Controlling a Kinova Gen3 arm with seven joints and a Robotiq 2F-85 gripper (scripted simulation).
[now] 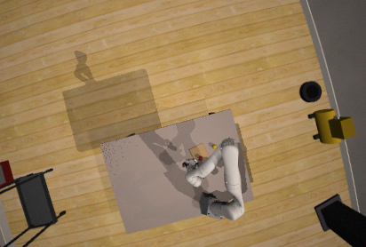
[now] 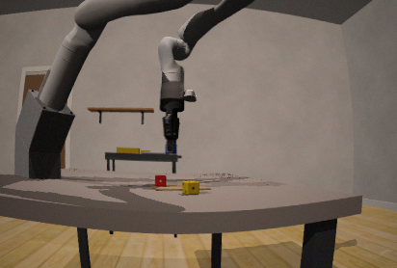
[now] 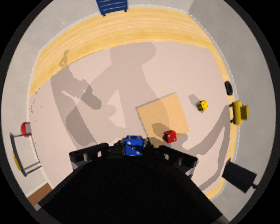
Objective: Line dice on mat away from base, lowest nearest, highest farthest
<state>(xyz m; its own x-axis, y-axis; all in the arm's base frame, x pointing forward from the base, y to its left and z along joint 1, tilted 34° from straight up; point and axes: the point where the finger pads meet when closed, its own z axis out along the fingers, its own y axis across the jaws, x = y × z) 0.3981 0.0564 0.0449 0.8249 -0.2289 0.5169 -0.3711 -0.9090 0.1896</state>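
Now: hand 120 mm above the tan mat, 100 mm to the left of it and 10 mm past it. From my hand the other things lie so: yellow die (250 mm to the right, 100 mm below, 10 mm behind); red die (100 mm below, 90 mm to the right, 50 mm behind); blue die (10 mm below).
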